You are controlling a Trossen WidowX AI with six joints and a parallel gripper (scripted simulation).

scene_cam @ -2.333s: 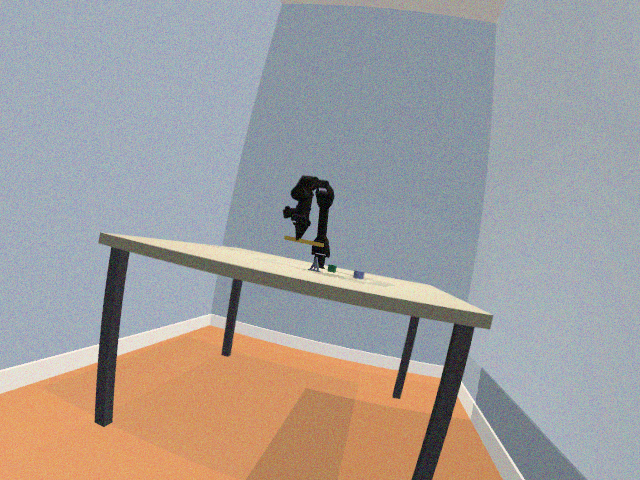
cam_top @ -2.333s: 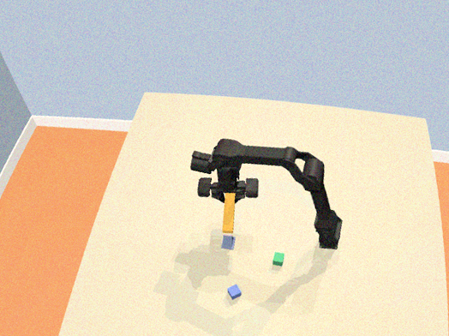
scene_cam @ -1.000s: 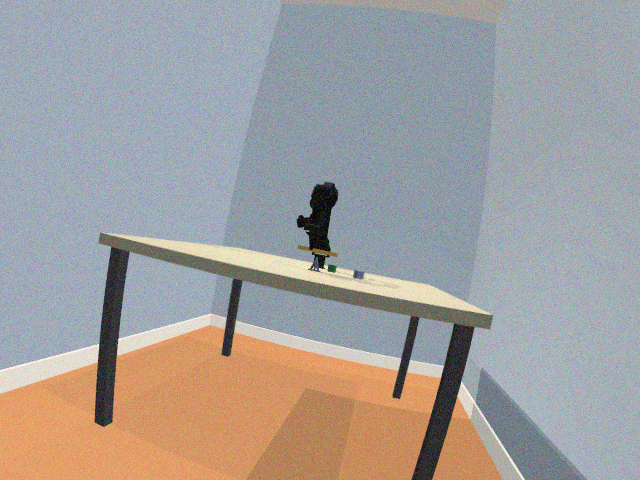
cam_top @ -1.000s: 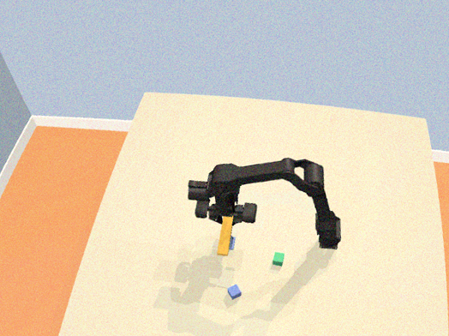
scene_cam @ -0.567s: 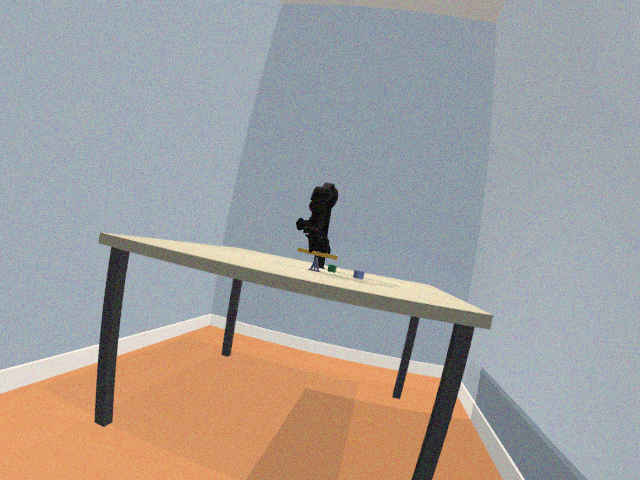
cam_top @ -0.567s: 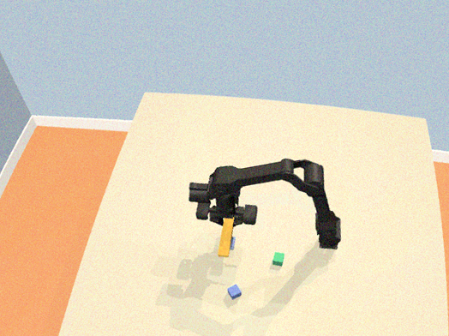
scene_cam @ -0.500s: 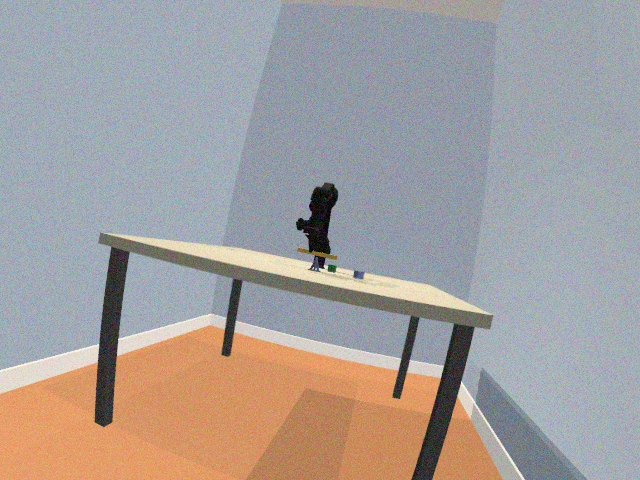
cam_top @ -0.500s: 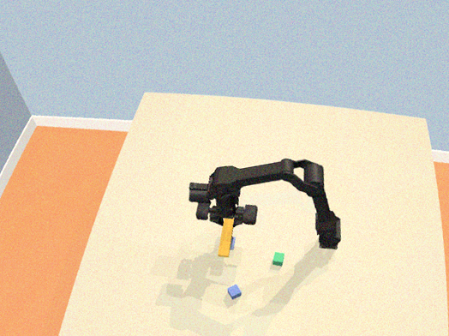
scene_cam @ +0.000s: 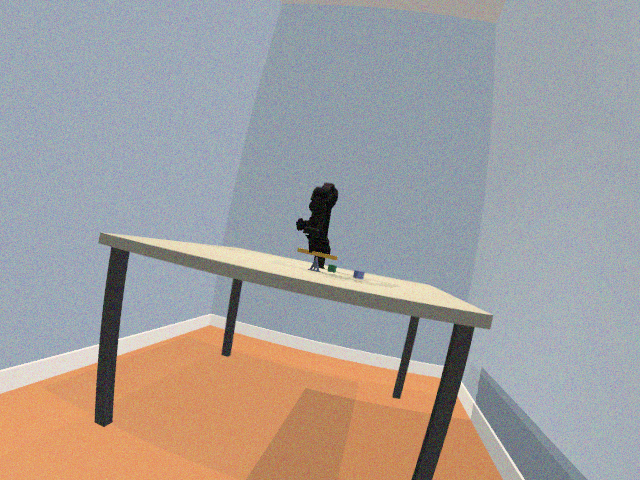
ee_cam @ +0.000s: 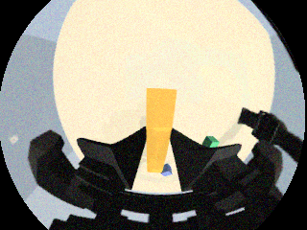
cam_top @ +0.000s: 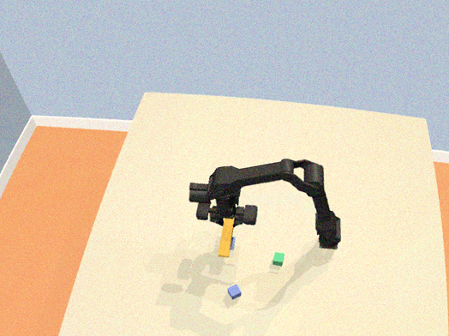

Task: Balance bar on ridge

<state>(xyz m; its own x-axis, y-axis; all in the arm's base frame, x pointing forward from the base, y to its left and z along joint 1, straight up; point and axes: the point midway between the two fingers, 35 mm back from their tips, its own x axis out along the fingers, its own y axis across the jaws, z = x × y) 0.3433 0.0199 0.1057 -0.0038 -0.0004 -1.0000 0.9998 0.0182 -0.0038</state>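
Now: gripper tip 3 cm to the right of the bar. Round my gripper tip: green cube: 18 cm behind, 8 cm to the left, 5 cm below; then blue cube: 21 cm to the left, 5 cm below, 5 cm behind.
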